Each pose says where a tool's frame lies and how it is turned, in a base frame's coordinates. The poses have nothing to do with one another.
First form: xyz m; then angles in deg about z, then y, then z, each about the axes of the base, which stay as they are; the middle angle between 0 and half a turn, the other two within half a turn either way.
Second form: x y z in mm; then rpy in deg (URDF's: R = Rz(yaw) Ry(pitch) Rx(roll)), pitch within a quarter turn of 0, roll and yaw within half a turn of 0. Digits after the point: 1 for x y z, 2 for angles.
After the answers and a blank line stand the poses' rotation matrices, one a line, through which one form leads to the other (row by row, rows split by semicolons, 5 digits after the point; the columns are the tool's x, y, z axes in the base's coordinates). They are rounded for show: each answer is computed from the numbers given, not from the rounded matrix.
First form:
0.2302, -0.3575, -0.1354, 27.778, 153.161, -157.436
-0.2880, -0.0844, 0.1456, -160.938, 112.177, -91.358
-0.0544, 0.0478, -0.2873, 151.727, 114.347, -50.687
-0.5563, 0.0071, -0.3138, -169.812, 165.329, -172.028
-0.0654, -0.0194, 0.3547, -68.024, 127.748, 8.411
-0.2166, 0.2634, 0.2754, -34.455, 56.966, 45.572
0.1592, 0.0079, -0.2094, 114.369, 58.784, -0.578
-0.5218, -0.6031, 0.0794, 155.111, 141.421, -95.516
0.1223, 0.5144, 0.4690, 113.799, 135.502, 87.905
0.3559, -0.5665, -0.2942, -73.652, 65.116, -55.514
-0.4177, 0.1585, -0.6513, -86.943, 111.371, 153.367
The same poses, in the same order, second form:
230.2, -357.5, -135.4, 166.73, 23.54, -7.99
-288.0, -84.4, 145.6, -141.30, -61.07, -133.83
-54.4, 47.8, -287.3, 133.69, -53.36, 1.84
-556.3, 7.1, -313.8, -177.35, -14.43, 177.45
-65.4, -19.4, 354.7, -129.86, 17.21, -95.47
-216.6, 263.4, 275.4, -41.03, 43.73, -5.96
159.2, 7.9, -209.4, 56.37, -20.66, 102.63
-521.8, -603.1, 79.4, 161.44, -34.45, -64.83
122.3, 514.4, 469.0, 138.04, -16.43, 160.44
355.9, -566.5, -294.2, -64.20, 14.79, -138.48
-417.7, 158.5, -651.3, -111.40, 2.85, 62.25

0.90785 -0.04452 -0.41692; -0.12745 -0.97660 -0.17324; -0.39946 0.21041 -0.89228
-0.33495 -0.94198 -0.02195; -0.34893 0.14564 -0.92576; 0.87524 -0.30243 -0.37747
0.59651 -0.55768 0.57721; 0.01919 -0.70906 -0.70489; 0.80238 0.43155 -0.41226
-0.96747 0.03296 -0.25082; 0.04312 0.99845 -0.03513; 0.24927 -0.04480 -0.96740
-0.09098 -0.61634 0.78221; -0.95088 0.28715 0.11566; -0.29590 -0.73326 -0.61219
0.71868 -0.37296 0.58685; -0.07503 0.79746 0.59869; -0.69128 -0.47430 0.54514
-0.20464 -0.47623 0.85518; 0.91302 -0.40783 -0.00863; 0.35287 0.77903 0.51827
0.35075 -0.93455 -0.05994; -0.74632 -0.24029 -0.62071; 0.56568 0.26245 -0.78175
-0.90383 0.42712 0.02562; 0.32108 0.63743 0.70042; 0.28283 0.64129 -0.71327
-0.72388 0.46062 0.51364; -0.64094 -0.17344 -0.74774; -0.25534 -0.87048 0.42078
0.46501 0.30137 -0.83243; 0.88391 -0.21079 0.41745; -0.04966 -0.92992 -0.36441

